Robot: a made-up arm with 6 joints.
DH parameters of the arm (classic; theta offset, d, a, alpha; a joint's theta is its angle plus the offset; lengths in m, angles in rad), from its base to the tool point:
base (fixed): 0 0.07 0 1.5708
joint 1: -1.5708 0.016 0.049 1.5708
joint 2: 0 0.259 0.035 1.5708
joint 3: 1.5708 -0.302 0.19 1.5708
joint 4: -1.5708 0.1 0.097 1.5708
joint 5: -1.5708 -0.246 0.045 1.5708
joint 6: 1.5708 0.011 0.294 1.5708
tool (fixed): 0 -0.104 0 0
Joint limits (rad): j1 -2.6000..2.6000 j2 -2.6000..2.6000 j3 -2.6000..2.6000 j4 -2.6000..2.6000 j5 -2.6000..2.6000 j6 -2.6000..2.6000
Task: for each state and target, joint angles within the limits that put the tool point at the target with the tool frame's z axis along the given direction. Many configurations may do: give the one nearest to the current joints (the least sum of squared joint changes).
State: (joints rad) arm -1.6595 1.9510 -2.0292 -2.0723 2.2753 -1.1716
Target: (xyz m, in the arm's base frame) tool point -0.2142 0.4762 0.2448 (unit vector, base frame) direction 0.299 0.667 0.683
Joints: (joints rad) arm -0.8437 2.2972 -2.6000 -1.9953 2.3318 -1.7440
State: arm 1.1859 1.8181 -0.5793 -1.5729 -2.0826 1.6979
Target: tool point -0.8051 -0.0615 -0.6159 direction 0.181 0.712 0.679
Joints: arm 1.4231 1.7826 -0.2008 -0.5672 -2.4071 2.4236
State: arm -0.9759 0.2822 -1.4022 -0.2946 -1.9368 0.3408
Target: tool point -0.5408 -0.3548 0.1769 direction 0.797 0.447 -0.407
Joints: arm -1.3383 -0.5167 -1.6493 0.0167 -2.2640 0.3184
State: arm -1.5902 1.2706 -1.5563 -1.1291 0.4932 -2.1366
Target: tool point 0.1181 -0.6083 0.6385 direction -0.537 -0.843 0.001
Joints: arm -1.6214 0.8108 -1.3718 -0.2459 0.2087 -1.7972
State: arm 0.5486 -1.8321 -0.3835 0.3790 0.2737 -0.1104
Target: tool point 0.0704 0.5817 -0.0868 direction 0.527 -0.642 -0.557
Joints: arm 1.2147 -2.0488 -1.0938 0.6152 -0.1503 0.7733
